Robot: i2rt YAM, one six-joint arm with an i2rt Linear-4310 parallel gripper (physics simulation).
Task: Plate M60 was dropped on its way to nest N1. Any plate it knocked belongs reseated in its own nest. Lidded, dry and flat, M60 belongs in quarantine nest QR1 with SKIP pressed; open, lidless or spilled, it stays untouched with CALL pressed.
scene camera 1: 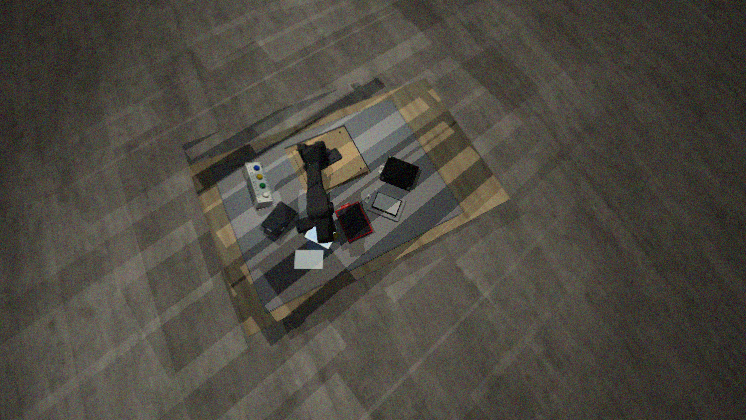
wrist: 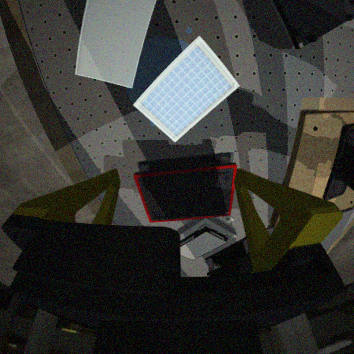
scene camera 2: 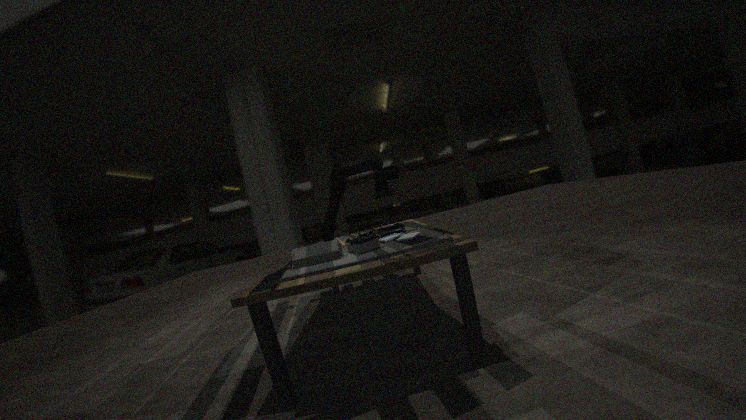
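Where they show: gripper, between the fingertips: (wrist: 176, 174) (scene camera 2: 387, 210); arm's base, origin of its link: (scene camera 1: 323, 162) (wrist: 342, 163).
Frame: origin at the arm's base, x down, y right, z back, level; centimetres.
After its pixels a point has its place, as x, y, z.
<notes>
A white-rimmed plate with a pale blue grid of wells (scene camera 1: 315, 237) {-0.8, 23.6, -32.4} (wrist: 186, 89) {-0.9, 21.4, -32.4} lies without a lid on the pegboard mat. A pale, clear lid-like sheet (scene camera 1: 308, 259) {-0.8, 31.5, -39.6} (wrist: 112, 40) {-0.8, 30.3, -39.8} lies apart from it. A dark blue patch (wrist: 162, 50) {-0.1, 27.1, -34.2} shows on the mat between them. No label is readable. A red-edged dark nest (scene camera 1: 360, 236) {-4.0, 6.2, -44.2} (wrist: 143, 198) {-4.0, 6.5, -43.9} lies beside the plate. My gripper (wrist: 176, 174) {-14.4, 17.5, -35.0} is open and empty, above the mat near the red-edged nest; the arm hides its fingers mostly in scene camera 1. A button box (scene camera 1: 258, 185) {-7.4, 32.4, 1.2} has blue, yellow, green and white buttons.
A grey nest (scene camera 1: 396, 217) {-3.3, -13.7, -44.8} holds a light plate (scene camera 1: 386, 204) {-3.7, -13.2, -37.9}. A black block-like unit (scene camera 1: 399, 172) {-5.8, -28.0, -28.0} stands behind it. Another dark unit (scene camera 1: 279, 220) {-5.5, 33.3, -17.9} (wrist: 310, 20) {-5.5, 27.4, -17.1} stands near the button box. The arm's wooden base board (scene camera 1: 349, 151) {-0.6, -14.9, -2.1} is at the back. Scene camera 2 is very dark.
</notes>
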